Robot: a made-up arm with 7 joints. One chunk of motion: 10 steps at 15 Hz.
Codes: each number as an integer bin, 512 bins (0 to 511) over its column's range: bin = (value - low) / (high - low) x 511, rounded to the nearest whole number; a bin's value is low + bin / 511 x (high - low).
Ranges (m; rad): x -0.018..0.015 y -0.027..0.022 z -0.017..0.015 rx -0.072..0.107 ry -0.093..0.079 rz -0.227..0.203
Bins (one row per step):
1: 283 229 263 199 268 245
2: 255 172 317 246 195 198
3: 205 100 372 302 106 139
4: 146 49 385 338 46 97
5: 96 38 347 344 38 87
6: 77 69 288 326 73 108
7: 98 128 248 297 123 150
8: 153 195 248 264 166 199
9: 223 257 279 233 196 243
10: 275 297 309 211 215 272
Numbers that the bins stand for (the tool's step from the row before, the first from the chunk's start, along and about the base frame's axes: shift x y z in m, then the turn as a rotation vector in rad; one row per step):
1: 0.00028 -0.00504 -0.00053 -0.00229 -0.00279 -0.02084
2: -0.00153 -0.01051 0.00285 0.01417 -0.02736 -0.06039
3: -0.00476 -0.01741 0.00630 0.03379 -0.05732 -0.11003
4: -0.00857 -0.02230 0.00711 0.04640 -0.07752 -0.14538
5: -0.01180 -0.02336 0.00473 0.04850 -0.08021 -0.15379
6: -0.01303 -0.02038 0.00104 0.04220 -0.06843 -0.13612
7: -0.01167 -0.01473 -0.00147 0.03204 -0.05160 -0.10078
8: -0.00812 -0.00830 -0.00147 0.02048 -0.03713 -0.05954
9: -0.00360 -0.00236 0.00047 0.00962 -0.02703 -0.02252
10: -0.00024 0.00148 0.00235 0.00191 -0.02063 0.00188

